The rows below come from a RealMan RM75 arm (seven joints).
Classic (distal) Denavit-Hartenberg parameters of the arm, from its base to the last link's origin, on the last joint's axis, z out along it. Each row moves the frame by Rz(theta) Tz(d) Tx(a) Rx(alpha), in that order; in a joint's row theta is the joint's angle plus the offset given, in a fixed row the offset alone. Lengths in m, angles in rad.
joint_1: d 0.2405  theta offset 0  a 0  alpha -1.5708
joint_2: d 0  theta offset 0  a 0  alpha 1.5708
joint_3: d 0.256  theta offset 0  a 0  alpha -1.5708
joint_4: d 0  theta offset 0  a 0  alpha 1.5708
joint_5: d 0.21  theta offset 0  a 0  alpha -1.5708
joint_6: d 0  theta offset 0  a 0  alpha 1.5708
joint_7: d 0.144  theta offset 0  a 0  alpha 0
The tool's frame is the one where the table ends.
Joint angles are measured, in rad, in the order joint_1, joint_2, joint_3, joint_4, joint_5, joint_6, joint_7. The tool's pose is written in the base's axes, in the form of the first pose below.
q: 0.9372, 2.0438, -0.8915, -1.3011, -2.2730, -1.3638, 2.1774
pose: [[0.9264, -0.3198, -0.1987, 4.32], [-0.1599, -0.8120, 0.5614, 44.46], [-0.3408, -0.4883, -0.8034, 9.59], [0, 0, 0, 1]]
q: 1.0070, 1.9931, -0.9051, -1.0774, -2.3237, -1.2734, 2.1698
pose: [[0.9220, -0.3716, -0.1088, 5.97], [-0.2526, -0.7902, 0.5584, 47.18], [-0.2935, -0.4874, -0.8224, 8.06], [0, 0, 0, 1]]
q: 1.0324, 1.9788, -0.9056, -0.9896, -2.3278, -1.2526, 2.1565
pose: [[0.9175, -0.3883, -0.0858, 6.59], [-0.2850, -0.7925, 0.5391, 47.80], [-0.2774, -0.4702, -0.8378, 7.20], [0, 0, 0, 1]]
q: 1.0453, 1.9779, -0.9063, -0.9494, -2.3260, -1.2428, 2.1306
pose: [[0.9220, -0.3787, -0.0814, 6.72], [-0.2832, -0.8024, 0.5252, 47.96], [-0.2642, -0.4612, -0.8471, 6.54], [0, 0, 0, 1]]
